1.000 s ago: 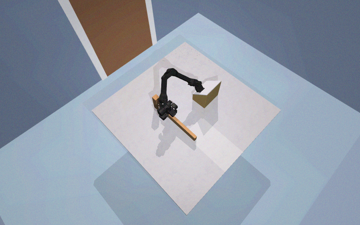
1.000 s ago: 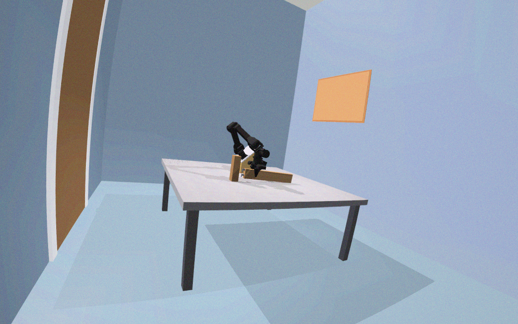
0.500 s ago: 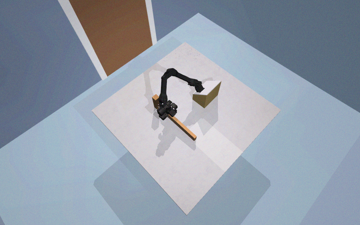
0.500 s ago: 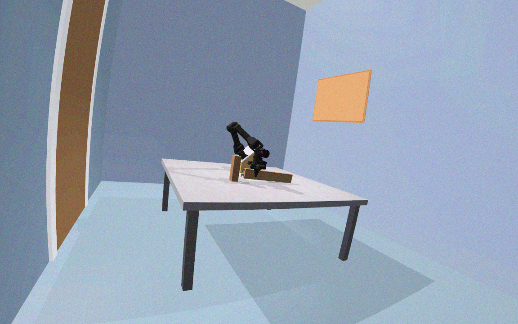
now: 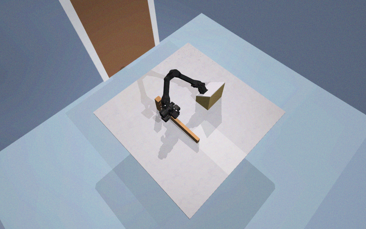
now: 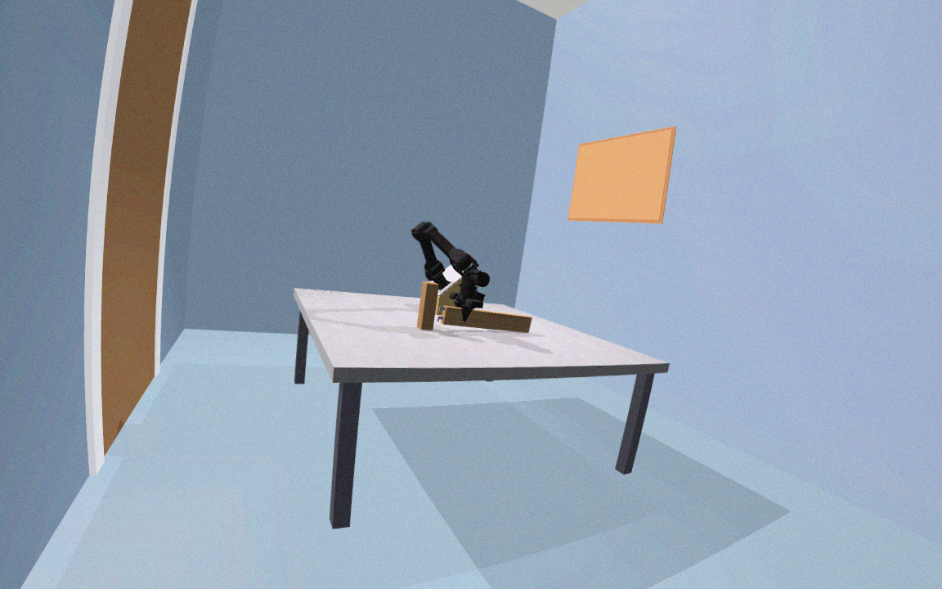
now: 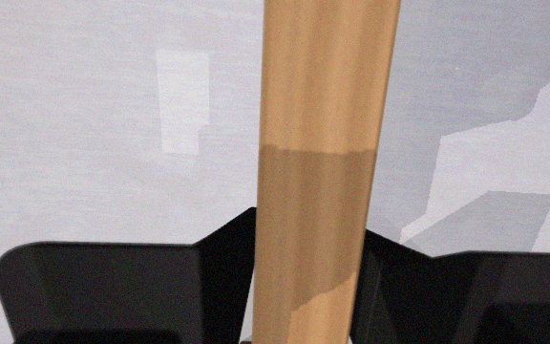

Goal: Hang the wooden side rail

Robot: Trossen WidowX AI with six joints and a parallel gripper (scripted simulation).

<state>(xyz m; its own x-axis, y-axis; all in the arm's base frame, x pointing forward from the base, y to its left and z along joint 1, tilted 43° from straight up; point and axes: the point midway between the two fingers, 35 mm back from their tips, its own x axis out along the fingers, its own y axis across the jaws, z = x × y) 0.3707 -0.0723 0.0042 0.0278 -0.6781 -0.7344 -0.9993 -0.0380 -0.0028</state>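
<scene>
The headboard post is 160 mm to the right of my gripper tip and 40 mm above it.
</scene>
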